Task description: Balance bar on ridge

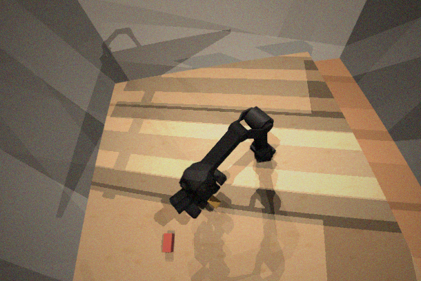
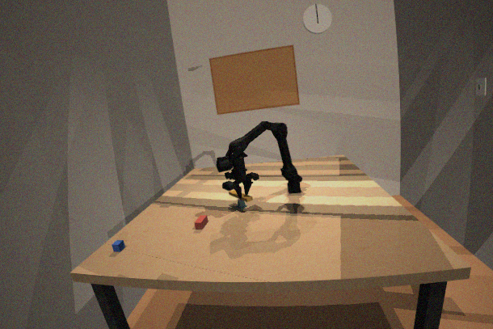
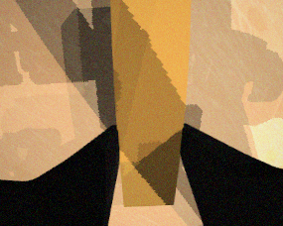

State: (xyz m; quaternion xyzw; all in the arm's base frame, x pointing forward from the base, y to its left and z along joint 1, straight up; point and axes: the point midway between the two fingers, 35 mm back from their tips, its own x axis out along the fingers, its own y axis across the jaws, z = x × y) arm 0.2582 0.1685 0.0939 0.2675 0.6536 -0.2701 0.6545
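My gripper tip is now 2 cm to the left of the yellow bar and 2 cm short of it. Also, from my gripper tip: red block 18 cm ahead, 15 cm to the left, 4 cm below; then small blue cube 48 cm ahead, 33 cm to the left, 4 cm below.
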